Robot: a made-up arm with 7 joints. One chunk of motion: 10 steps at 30 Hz.
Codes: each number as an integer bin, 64 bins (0 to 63) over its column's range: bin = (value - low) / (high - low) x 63, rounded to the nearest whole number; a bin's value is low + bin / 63 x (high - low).
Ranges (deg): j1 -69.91..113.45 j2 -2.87..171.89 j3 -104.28..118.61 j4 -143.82..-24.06 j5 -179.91..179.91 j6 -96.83..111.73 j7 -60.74..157
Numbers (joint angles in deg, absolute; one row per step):
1: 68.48 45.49 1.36 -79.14 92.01 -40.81 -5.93
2: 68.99 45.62 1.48 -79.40 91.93 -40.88 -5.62
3: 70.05 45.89 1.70 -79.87 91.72 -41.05 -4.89
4: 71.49 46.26 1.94 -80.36 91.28 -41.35 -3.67
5: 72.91 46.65 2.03 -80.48 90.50 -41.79 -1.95
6: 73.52 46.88 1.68 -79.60 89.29 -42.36 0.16
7: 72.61 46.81 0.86 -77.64 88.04 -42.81 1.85
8: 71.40 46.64 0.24 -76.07 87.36 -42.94 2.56
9: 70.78 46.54 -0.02 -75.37 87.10 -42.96 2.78
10: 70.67 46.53 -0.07 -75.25 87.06 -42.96 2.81
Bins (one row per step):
1: 48 17 30 34 48 17 16
2: 48 17 30 34 48 17 16
3: 48 18 30 34 48 17 16
4: 49 18 30 33 47 17 17
5: 49 18 30 33 47 17 17
6: 49 18 30 34 47 16 18
7: 49 18 30 35 47 16 18
8: 49 18 30 36 47 16 18
9: 48 18 29 36 47 16 18
10: 48 18 29 36 47 16 18

